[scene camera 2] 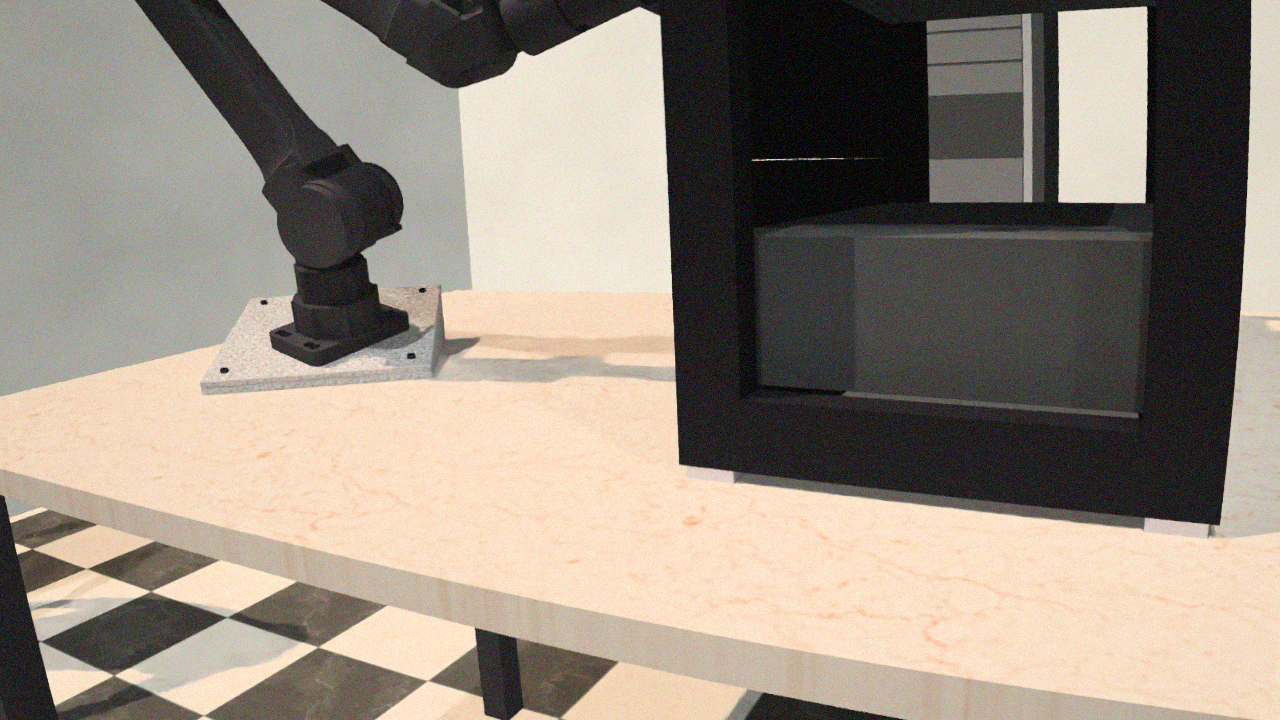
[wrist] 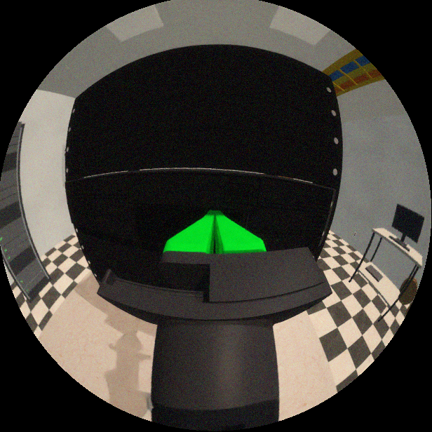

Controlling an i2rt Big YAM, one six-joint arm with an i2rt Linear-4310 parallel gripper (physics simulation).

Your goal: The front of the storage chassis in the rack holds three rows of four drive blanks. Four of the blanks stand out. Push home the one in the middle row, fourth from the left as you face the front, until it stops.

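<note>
My gripper is shut, its two green fingertips together with nothing between them. In the wrist view they point at a very dark front in the rack. That front is almost black, so the single drive blanks, their rows and which ones stand out cannot be told. A thin pale edge line crosses the dark front above the fingertips. Whether the fingertips touch a blank cannot be told. In the scene view a grey box-shaped chassis sits low in the rack, seen from another side; the fingers are hidden there.
The rack stands on the pale table. The arm's base is bolted to a speckled plate left of the rack. In the wrist view a server cabinet stands at the far left and a desk with a monitor at the right.
</note>
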